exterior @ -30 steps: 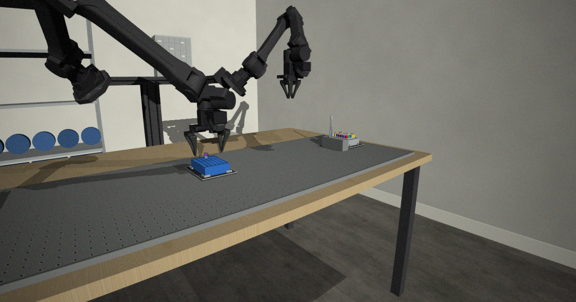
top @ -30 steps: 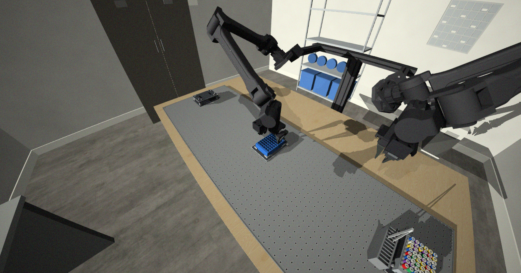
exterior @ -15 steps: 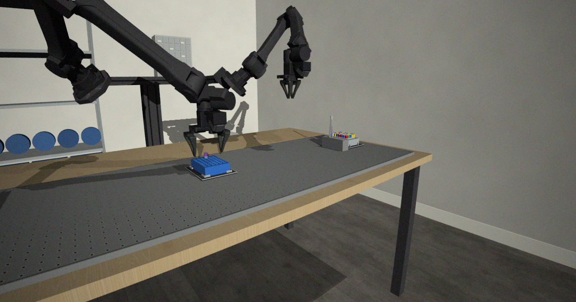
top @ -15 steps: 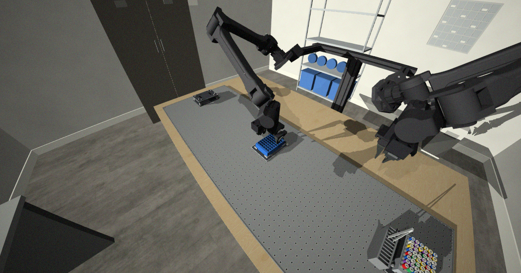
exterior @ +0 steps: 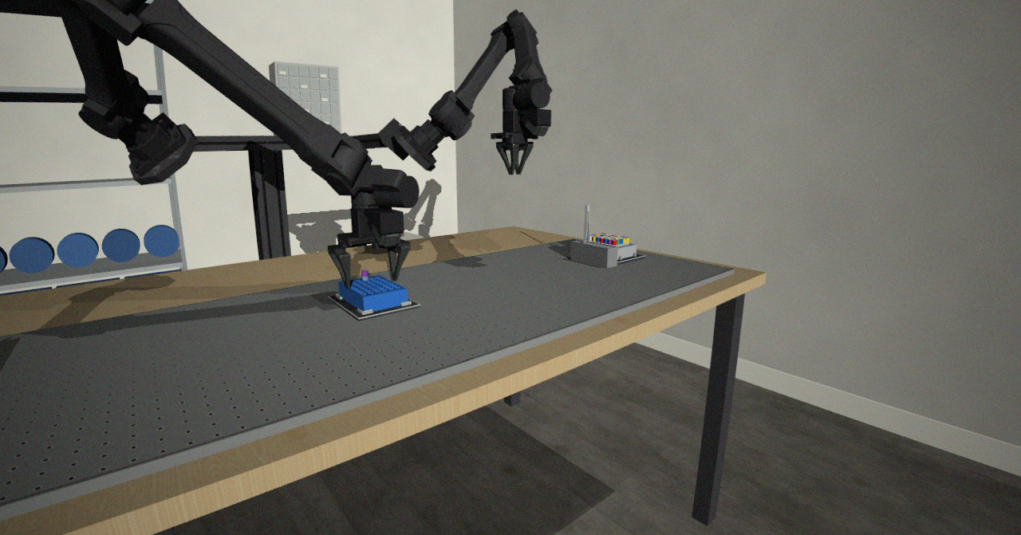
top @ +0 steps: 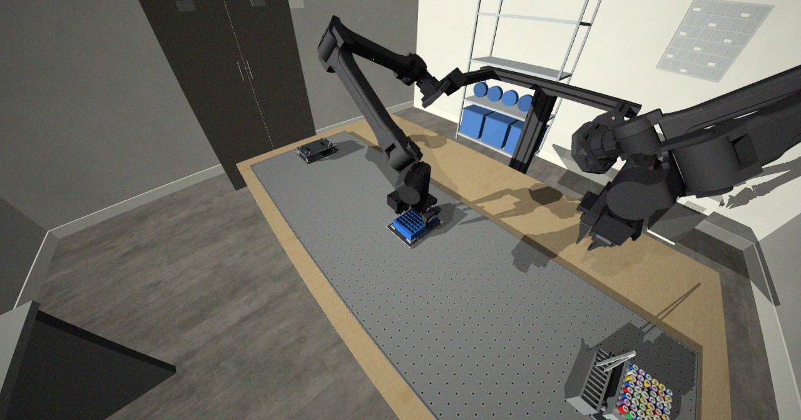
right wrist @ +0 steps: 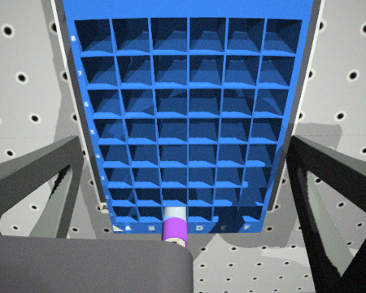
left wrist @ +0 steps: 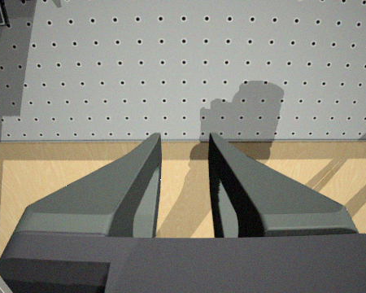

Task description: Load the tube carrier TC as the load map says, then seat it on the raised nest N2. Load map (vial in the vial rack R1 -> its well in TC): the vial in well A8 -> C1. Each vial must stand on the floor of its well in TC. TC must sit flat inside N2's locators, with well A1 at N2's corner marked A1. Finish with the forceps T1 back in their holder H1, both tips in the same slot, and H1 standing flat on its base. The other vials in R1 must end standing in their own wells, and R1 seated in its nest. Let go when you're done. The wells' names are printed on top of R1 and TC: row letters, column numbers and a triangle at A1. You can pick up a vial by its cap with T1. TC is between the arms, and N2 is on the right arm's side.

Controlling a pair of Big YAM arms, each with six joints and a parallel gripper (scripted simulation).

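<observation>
Now: the blue tube carrier TC 2 cm below my right hand. Also, from my right hand: grey slotted holder H1: 6 cm ahead, 58 cm to the left, 3 cm below; then purple-capped vial: 5 cm behind, 1 cm to the left, 1 cm below; then raised nest N2: 2 cm ahead, 67 cm to the right, 1 cm below.
</observation>
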